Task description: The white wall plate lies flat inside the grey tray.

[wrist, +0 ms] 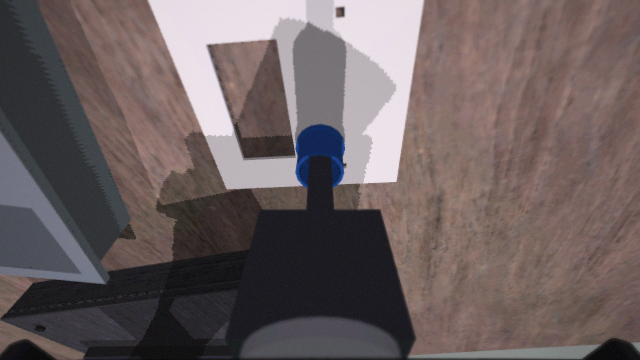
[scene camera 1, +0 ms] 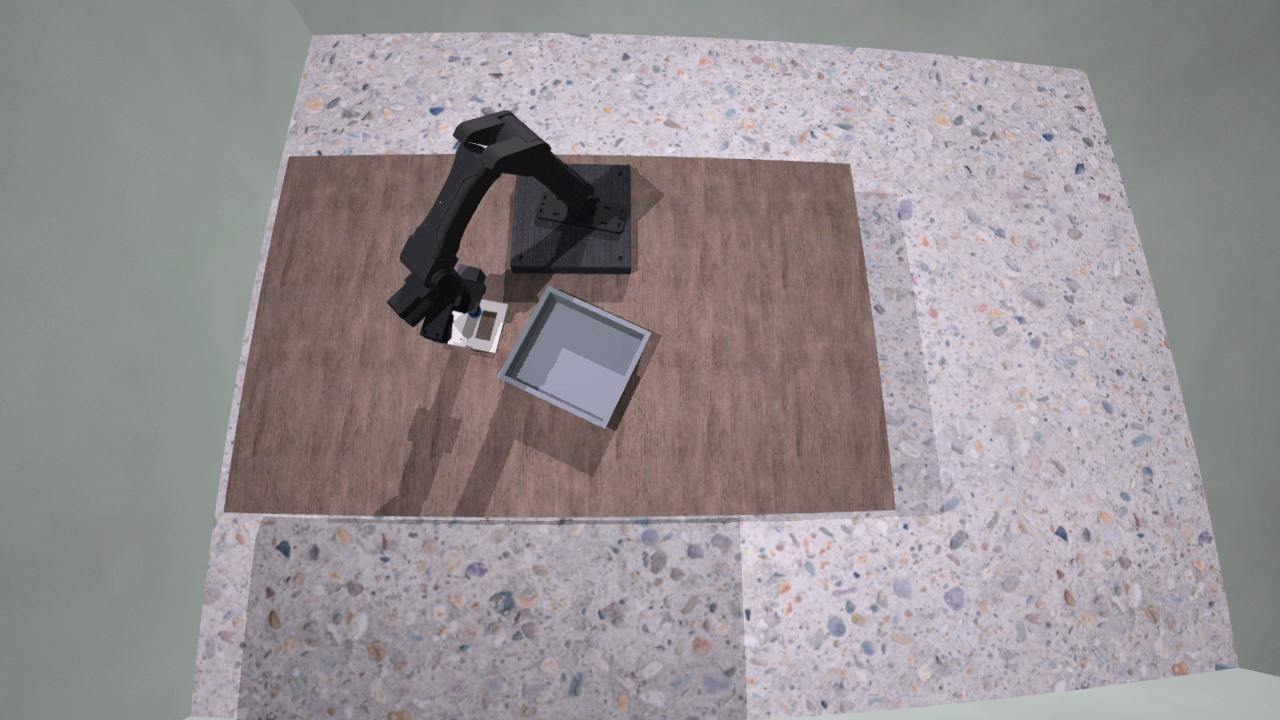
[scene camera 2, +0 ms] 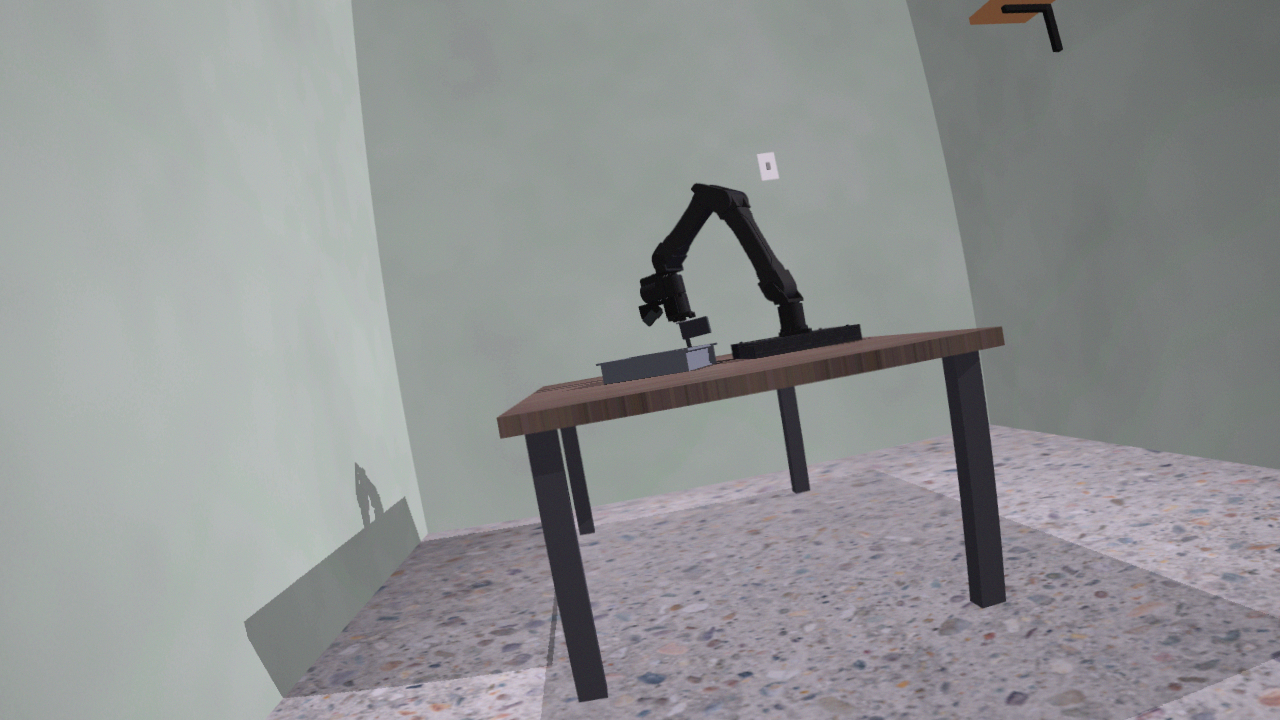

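Note:
The white wall plate (scene camera 1: 475, 343) (wrist: 380, 89) lies flat on the wooden table just left of the grey tray (scene camera 1: 555, 400) (scene camera 2: 653, 365) (wrist: 53, 134). It has a rectangular cut-out and small screw holes. My blue suction cup (scene camera 1: 475, 313) (wrist: 320, 145) is down on the plate's near edge, right beside the cut-out, and appears to touch the plate. In the side view the tray's wall hides the cup and the plate. The tray is square, open and empty, and stands turned at an angle.
The arm's black base plate (scene camera 1: 573, 219) (scene camera 2: 796, 342) (wrist: 111, 291) sits behind the tray and plate. The wooden table (scene camera 1: 716, 403) (scene camera 2: 805, 367) stands on dark legs over a speckled floor, with green walls around.

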